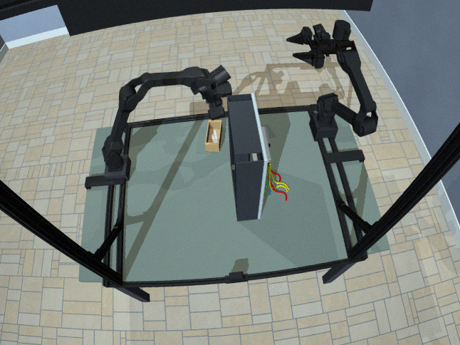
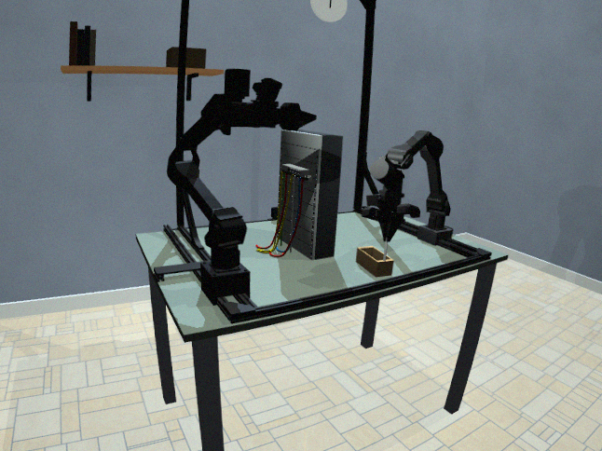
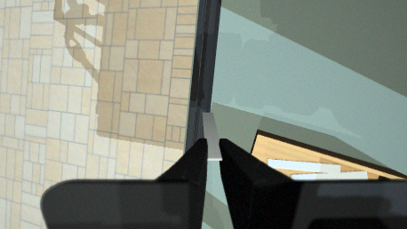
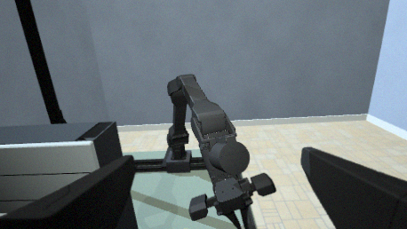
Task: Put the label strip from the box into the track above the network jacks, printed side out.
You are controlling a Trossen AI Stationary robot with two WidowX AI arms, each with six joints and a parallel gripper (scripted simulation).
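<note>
My left gripper is now 1 cm short of the blue-white label strip, 2 cm to the left of it and 5 cm above it. From my left hand the other things lie so: box (7 cm behind, 4 cm to the left, 14 cm below).
</note>
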